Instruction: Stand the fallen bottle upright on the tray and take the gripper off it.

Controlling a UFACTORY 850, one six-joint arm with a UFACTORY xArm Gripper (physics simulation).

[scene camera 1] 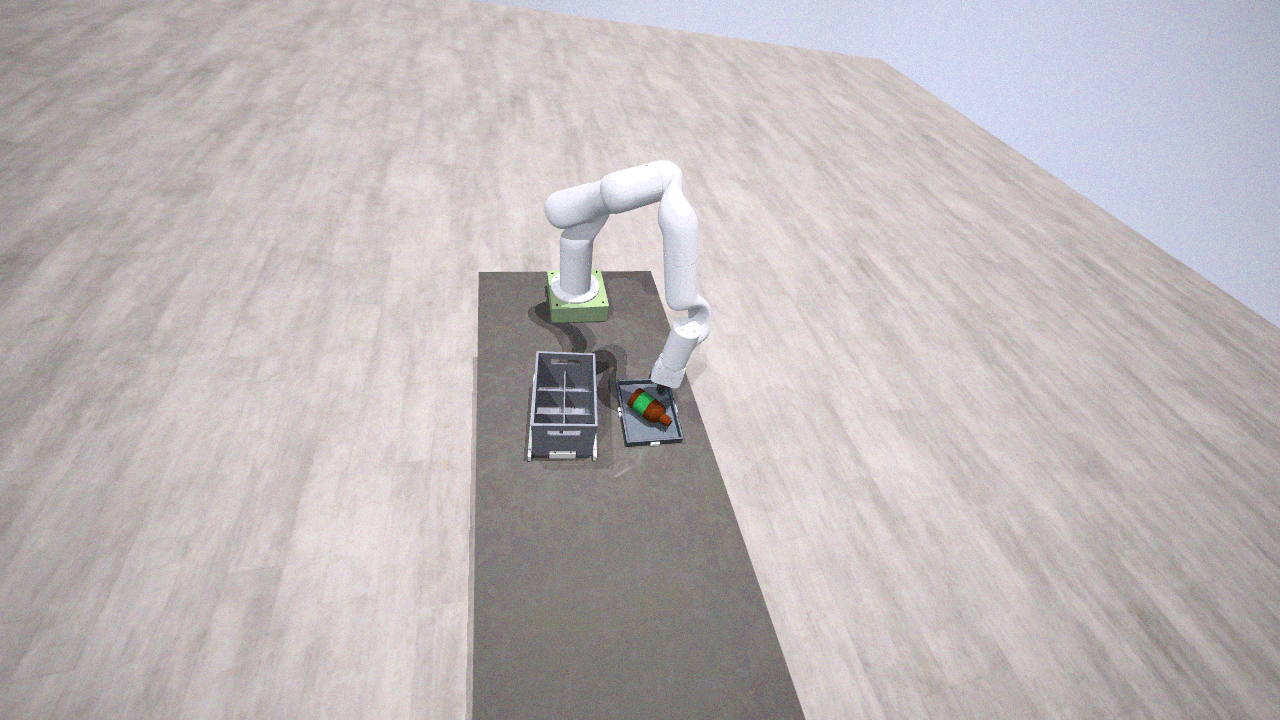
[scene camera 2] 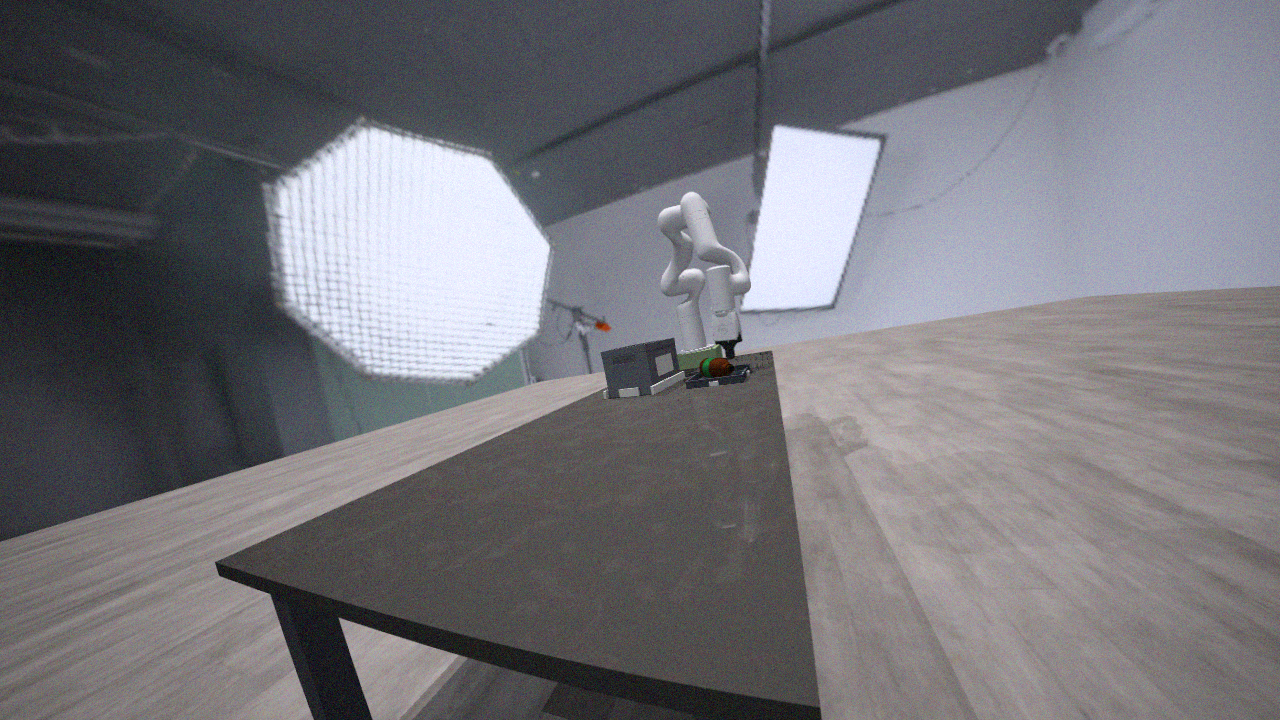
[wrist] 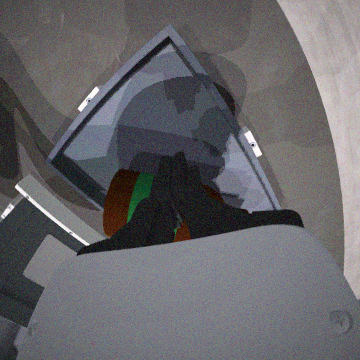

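A brown bottle (scene camera 1: 657, 413) (scene camera 2: 718, 368) (wrist: 114, 207) with a green band lies on its side on the grey tray (scene camera 1: 652, 442) (wrist: 112, 81). In the scene camera 1 view its base is towards the crate and its neck points to the tray's front right. My gripper (scene camera 2: 730, 354) (wrist: 177, 169) is shut and empty. It is at the back right of the bottle, low over the tray. In the wrist view the black fingers hide the middle of the bottle; whether they touch it cannot be told.
A grey crate (scene camera 1: 563, 441) (scene camera 2: 629, 368) with compartments stands left of the tray in the scene camera 1 view, and its edge also shows at the lower left of the wrist view. The tray is near the right edge of the dark table (scene camera 1: 617, 573) (scene camera 2: 572, 537).
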